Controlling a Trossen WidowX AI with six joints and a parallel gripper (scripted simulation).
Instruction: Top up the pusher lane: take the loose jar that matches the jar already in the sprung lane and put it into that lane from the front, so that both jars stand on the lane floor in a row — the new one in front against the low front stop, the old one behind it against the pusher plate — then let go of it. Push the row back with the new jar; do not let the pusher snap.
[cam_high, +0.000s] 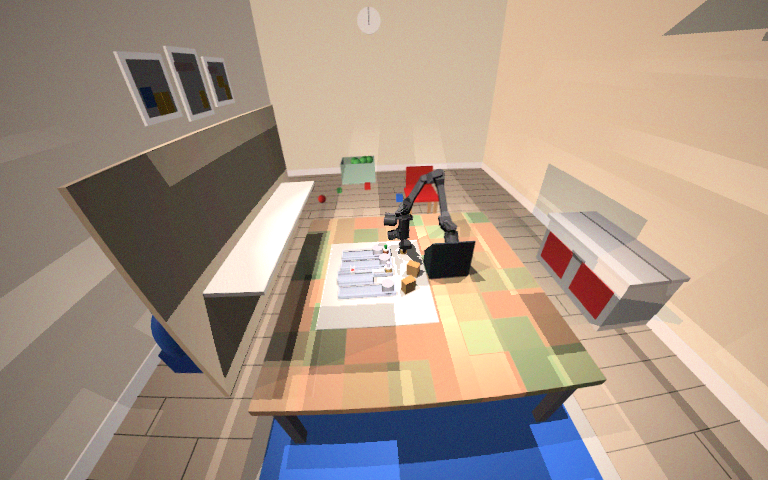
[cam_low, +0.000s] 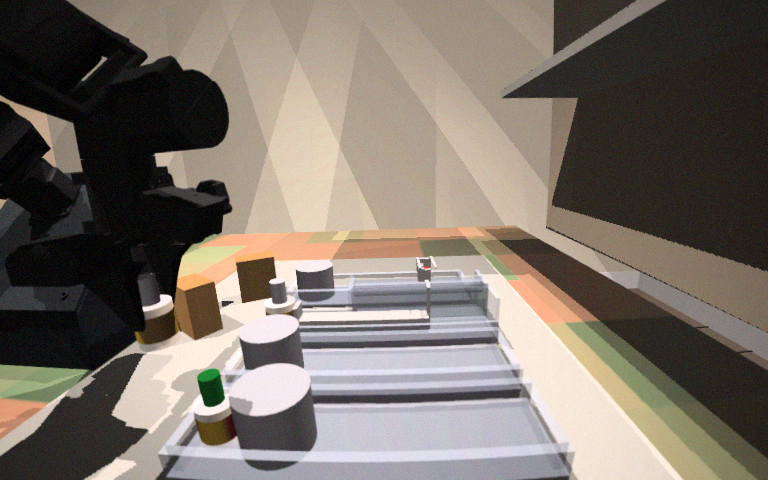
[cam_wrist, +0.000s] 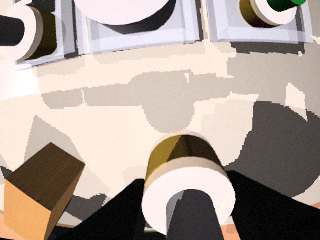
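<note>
The clear lane is 26 cm ahead of my gripper tip, 9 cm to the left of it and 5 cm below it. The rest, counted from my gripper tip: pusher plate: 22 cm ahead, 10 cm to the left, 2 cm below.
</note>
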